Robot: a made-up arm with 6 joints. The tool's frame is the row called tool.
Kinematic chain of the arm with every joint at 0, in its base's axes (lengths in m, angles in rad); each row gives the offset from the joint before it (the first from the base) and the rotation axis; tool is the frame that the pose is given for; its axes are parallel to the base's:
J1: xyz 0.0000 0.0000 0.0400 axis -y
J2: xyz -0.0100 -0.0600 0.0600 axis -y
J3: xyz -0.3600 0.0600 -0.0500 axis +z
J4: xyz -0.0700 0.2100 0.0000 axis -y
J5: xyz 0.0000 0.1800 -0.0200 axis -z
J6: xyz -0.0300 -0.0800 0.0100 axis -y
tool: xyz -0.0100 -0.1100 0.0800
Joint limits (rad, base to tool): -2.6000..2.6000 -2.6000..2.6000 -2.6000..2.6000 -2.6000..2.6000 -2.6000..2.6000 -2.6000..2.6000
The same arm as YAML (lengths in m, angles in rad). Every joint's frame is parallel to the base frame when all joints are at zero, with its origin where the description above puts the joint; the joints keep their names.
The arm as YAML. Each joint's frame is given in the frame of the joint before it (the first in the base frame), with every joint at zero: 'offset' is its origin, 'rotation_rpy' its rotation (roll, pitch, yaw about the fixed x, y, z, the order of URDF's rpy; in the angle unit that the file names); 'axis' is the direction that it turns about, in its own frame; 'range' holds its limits. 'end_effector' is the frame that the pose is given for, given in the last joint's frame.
length_unit: m
angle_unit: rad
chain:
  - id: J1
    offset: [0.0, 0.0, 0.04]
    rotation_rpy: [0.0, 0.0, 0.0]
    axis: [0.0, -1.0, 0.0]
    range: [-2.6, 2.6]
  - id: J2
    offset: [-0.01, -0.06, 0.06]
    rotation_rpy: [0.0, 0.0, 0.0]
    axis: [0.0, -1.0, 0.0]
    range: [-2.6, 2.6]
  - id: J3
    offset: [-0.36, 0.06, -0.05]
    rotation_rpy: [0.0, 0.0, 0.0]
    axis: [0.0, 0.0, 1.0]
    range: [-2.6, 2.6]
  - id: J4
    offset: [-0.07, 0.21, 0.0]
    rotation_rpy: [0.0, 0.0, 0.0]
    axis: [0.0, -1.0, 0.0]
    range: [-2.6, 2.6]
  - id: J5
    offset: [0.0, 0.18, -0.02]
    rotation_rpy: [0.0, 0.0, 0.0]
    axis: [0.0, 0.0, -1.0]
    range: [-2.6, 2.6]
  - id: J6
    offset: [-0.03, -0.08, 0.01]
    rotation_rpy: [0.0, 0.0, 0.0]
    axis: [0.0, -1.0, 0.0]
    range: [-2.6, 2.6]
end_effector:
  offset: [-0.01, -0.11, 0.08]
  rotation_rpy: [0.0, 0.0, 0.0]

